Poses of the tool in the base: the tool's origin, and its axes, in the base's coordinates. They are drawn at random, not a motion.
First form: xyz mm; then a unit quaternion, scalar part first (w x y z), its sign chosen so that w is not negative.
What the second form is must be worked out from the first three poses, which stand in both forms.
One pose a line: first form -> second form
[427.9 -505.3 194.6 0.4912 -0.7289 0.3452 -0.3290] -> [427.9 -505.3 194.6 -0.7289 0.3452 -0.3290 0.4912]
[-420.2 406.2 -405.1 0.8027 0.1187 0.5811 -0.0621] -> [-420.2 406.2 -405.1 0.1187 0.5811 -0.0621 0.8027]
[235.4 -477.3 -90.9 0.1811 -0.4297 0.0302 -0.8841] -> [235.4 -477.3 -90.9 -0.4297 0.0302 -0.8841 0.1811]
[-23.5 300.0 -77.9 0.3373 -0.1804 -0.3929 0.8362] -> [-23.5 300.0 -77.9 -0.1804 -0.3929 0.8362 0.3373]
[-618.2 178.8 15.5 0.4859 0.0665 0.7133 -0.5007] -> [-618.2 178.8 15.5 0.0665 0.7133 -0.5007 0.4859]
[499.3 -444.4 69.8 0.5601 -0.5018 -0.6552 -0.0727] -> [499.3 -444.4 69.8 -0.5018 -0.6552 -0.0727 0.5601]
